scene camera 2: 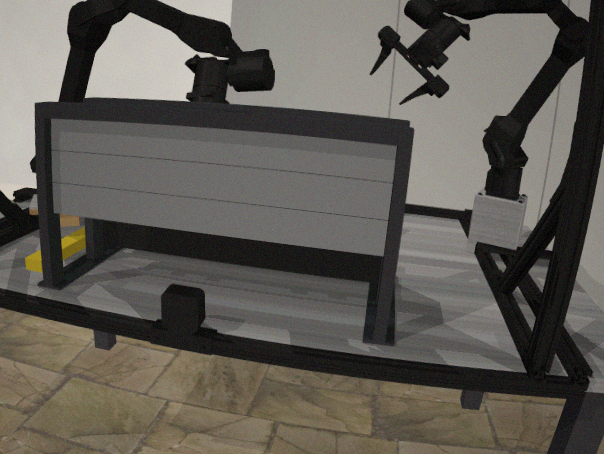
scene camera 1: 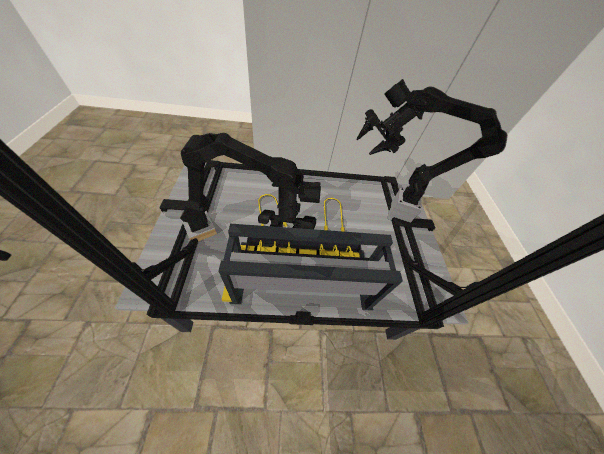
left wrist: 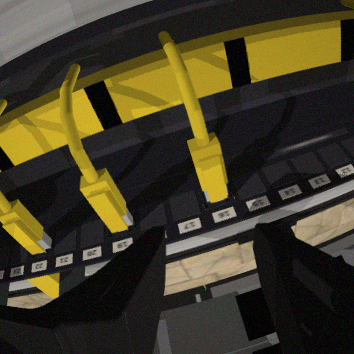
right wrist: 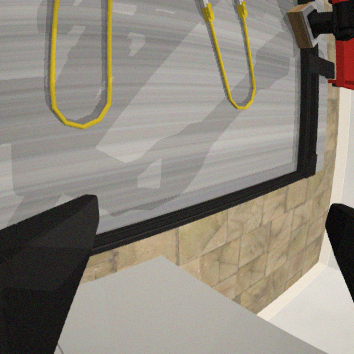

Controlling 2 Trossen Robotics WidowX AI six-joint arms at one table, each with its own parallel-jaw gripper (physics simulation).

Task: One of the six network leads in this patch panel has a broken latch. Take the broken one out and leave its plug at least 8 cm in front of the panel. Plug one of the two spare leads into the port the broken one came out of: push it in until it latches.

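Frame: origin at the left arm's base, x ahead, y left, z up, level; metres.
Where they show: left gripper, fingertip midpoint: (scene camera 1: pixel 286 241) (left wrist: pixel 209 236); right gripper, fingertip midpoint: (scene camera 2: pixel 384 89) (scene camera 1: pixel 363 147) (right wrist: pixel 219 212); left arm's base, origin of the base link: (scene camera 1: pixel 198 223) (right wrist: pixel 314 23); right arm's base, origin of the base link: (scene camera 2: pixel 502 195) (scene camera 1: pixel 410 198).
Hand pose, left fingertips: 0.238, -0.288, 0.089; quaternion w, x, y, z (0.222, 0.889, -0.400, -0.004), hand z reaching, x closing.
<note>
Each offset is from my left fingertips to the centre of the thing, as dx, dy, dz. "spot": to the spot under its first point.
In the left wrist view the dark patch panel @(+0.029, -0.088, -0.002) (left wrist: pixel 252 187) runs across with numbered labels. A yellow plug @(spot: +0.005, -0.008, -0.038) (left wrist: pixel 209 167) is at port 16, a second plug @(spot: -0.036, +0.018, -0.038) (left wrist: pixel 106 200) is near port 19, and a third plug @(spot: -0.083, +0.042, -0.041) (left wrist: pixel 25 227) is near port 22. I cannot tell the latches' state. My left gripper (left wrist: pixel 209 236) (scene camera 1: pixel 287 225) is partly open with nothing between its fingertips, close in front of the panel near ports 15 to 18. My right gripper (scene camera 1: pixel 364 146) (scene camera 2: pixel 386 89) (right wrist: pixel 219 212) is wide open and empty, high above the table. Two yellow looped cables @(spot: +0.368, +0.183, -0.127) (right wrist: pixel 82 126) @(spot: +0.100, +0.339, -0.127) (right wrist: pixel 241 107) lie on the table.
A dark stand (scene camera 1: pixel 310 272) (scene camera 2: pixel 225 114) carries the panel. A yellow strip (left wrist: pixel 295 50) with black gaps runs along the plug side of the panel. A yellow block @(spot: -0.247, -0.037, -0.092) (scene camera 1: pixel 226 294) (scene camera 2: pixel 75 245) lies by the stand's left leg. Black rails (scene camera 1: pixel 240 318) edge the table.
</note>
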